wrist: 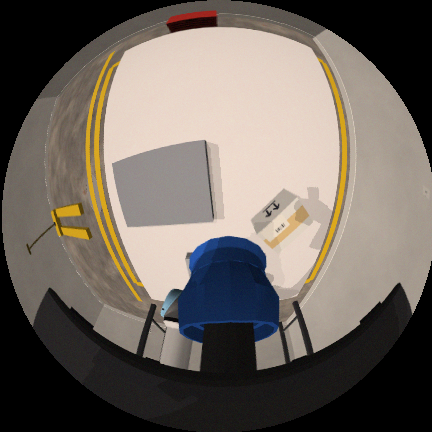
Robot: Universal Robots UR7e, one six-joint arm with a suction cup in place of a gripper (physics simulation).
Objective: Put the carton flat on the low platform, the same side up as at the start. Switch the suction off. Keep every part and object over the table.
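Frame: origin at the arm's base, x ahead, y left, z up, level; millimetres.
Seen in the pictures: hand, its tool point: (227, 268).
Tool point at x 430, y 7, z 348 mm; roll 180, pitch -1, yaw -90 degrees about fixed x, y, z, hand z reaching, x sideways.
Observation:
A point is followed by its place in that frame.
The carton (287, 229) @[x 274, y -184, z 53 mm] rests on the pale table right of the view's middle, turned at an angle. A light face with a brown tape strip and a small label shows, and a greyer side face with black arrow marks. The low platform (165, 187) @[x 393, y 169, z 4 mm] is a flat grey slab left of the middle, its top bare, with the carton apart from it. My blue suction cup (227, 250) is at the lower middle, left of the carton in the view, with no carton on it. The suction is off. The cup hides part of the table.
The table (225, 90) @[x 698, y -13, z -44 mm] has yellow lines along its left and right sides. A red block (192, 21) is beyond the far edge. A yellow forked object (70, 220) is on the floor at the left. A light blue rounded part (171, 303) shows beside the cup. Shadows fall near the carton.

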